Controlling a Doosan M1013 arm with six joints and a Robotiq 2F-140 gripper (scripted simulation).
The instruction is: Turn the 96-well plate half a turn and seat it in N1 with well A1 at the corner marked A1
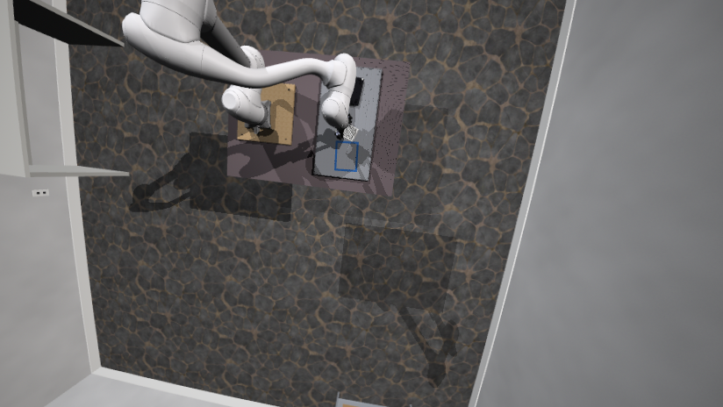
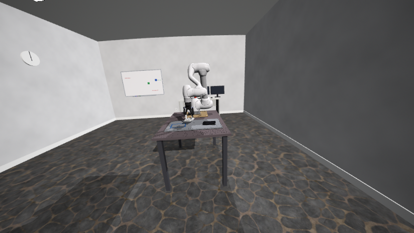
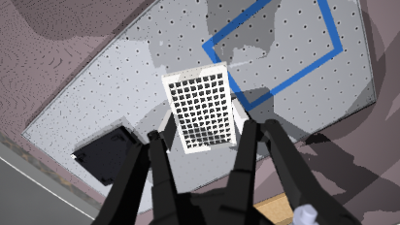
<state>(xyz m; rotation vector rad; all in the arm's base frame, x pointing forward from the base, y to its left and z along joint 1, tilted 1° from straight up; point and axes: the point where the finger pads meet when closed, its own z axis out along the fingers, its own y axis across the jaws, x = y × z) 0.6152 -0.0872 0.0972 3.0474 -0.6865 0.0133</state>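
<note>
My gripper is now 260 mm to the right of the black plate nest N1, 90 mm above it and 10 mm short of it. Round my hand: small white corner mark (330 mm to the left, 80 mm below, 70 mm ahead); then white 96-well plate (20 mm below).
</note>
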